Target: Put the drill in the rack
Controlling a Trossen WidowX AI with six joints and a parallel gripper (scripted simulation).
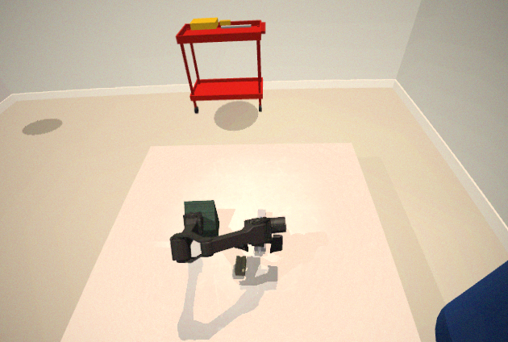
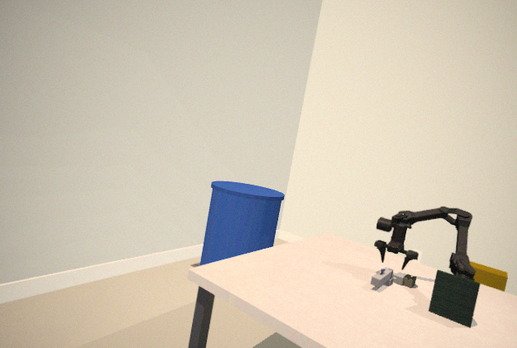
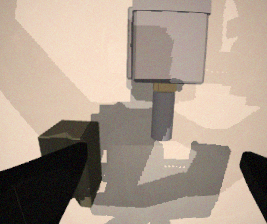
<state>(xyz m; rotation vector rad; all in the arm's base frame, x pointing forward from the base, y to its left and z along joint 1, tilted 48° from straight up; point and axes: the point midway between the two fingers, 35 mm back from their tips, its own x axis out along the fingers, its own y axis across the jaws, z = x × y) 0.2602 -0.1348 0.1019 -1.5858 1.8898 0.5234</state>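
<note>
Right now the tan drill is 7 cm to the left of my gripper tip, 2 cm below it and 1 cm ahead of it. Also, from my gripper tip: dark blue key (15 cm to the left, 2 cm below, 2 cm ahead); then olive rack (8 cm behind, 5 cm below, 3 cm to the right); then grey block (12 cm to the left, 3 cm below, 2 cm ahead).
</note>
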